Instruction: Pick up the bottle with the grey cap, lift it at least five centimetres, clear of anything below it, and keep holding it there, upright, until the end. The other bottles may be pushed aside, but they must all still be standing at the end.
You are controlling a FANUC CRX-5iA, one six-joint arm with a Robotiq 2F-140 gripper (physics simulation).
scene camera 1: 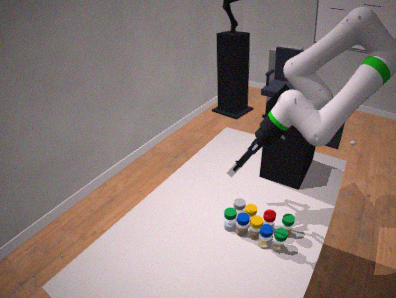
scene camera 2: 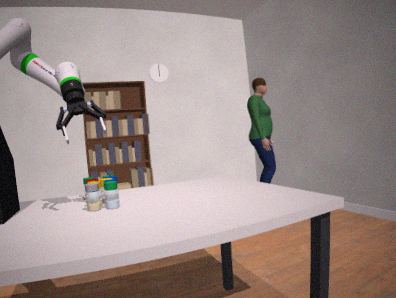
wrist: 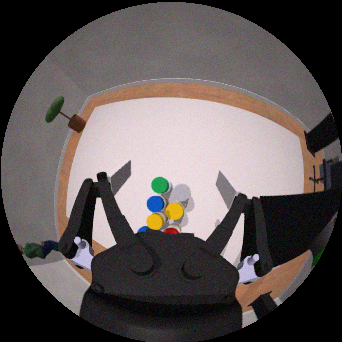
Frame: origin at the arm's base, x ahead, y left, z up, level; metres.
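Seen in the pictures: gripper, fingertip midpoint: (scene camera 1: 235, 167) (scene camera 2: 86, 136) (wrist: 173, 171).
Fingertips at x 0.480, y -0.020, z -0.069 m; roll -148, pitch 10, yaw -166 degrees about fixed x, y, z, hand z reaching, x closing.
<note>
Offsets run from my fingertips to a thing's top centre. Level surfaces: height alone.
The bottle with the grey cap {dx -0.005, dy +0.028, dz -0.185 m} (scene camera 1: 239, 203) (scene camera 2: 93, 199) (wrist: 182, 192) stands upright on the white table {dz -0.290 m} (scene camera 1: 150, 240) (scene camera 2: 225, 215) (wrist: 175, 130), at one end of a tight group. Next to it stand a green-capped bottle {dx +0.069, dy +0.031, dz -0.185 m} (scene camera 1: 230, 214) (scene camera 2: 111, 195) (wrist: 160, 185), a yellow-capped bottle {dx -0.006, dy +0.091, dz -0.185 m} (scene camera 1: 251, 209) (wrist: 174, 211) and a blue-capped bottle {dx +0.062, dy +0.094, dz -0.185 m} (scene camera 1: 243, 219) (wrist: 155, 203). My gripper (scene camera 1: 231, 171) (scene camera 2: 86, 135) (wrist: 173, 171) is wide open and empty, high above the table, pointing down at a tilt. In the wrist view the grey cap shows between the fingers, lower in the picture than the fingertips.
Another yellow-capped bottle {dx +0.041, dy +0.152, dz -0.185 m} (scene camera 1: 256, 222) (wrist: 155, 221), a red-capped bottle {dx -0.024, dy +0.178, dz -0.185 m} (scene camera 1: 270, 215) (wrist: 171, 231), another blue-capped bottle {dx +0.058, dy +0.212, dz -0.185 m} (scene camera 1: 266, 230) and two green-capped bottles {dx -0.053, dy +0.258, dz -0.185 m} (scene camera 1: 288, 220) {dx +0.040, dy +0.272, dz -0.185 m} (scene camera 1: 281, 234) stand on the group's other side. A black block (scene camera 1: 285, 165) stands at the table's far end.
</note>
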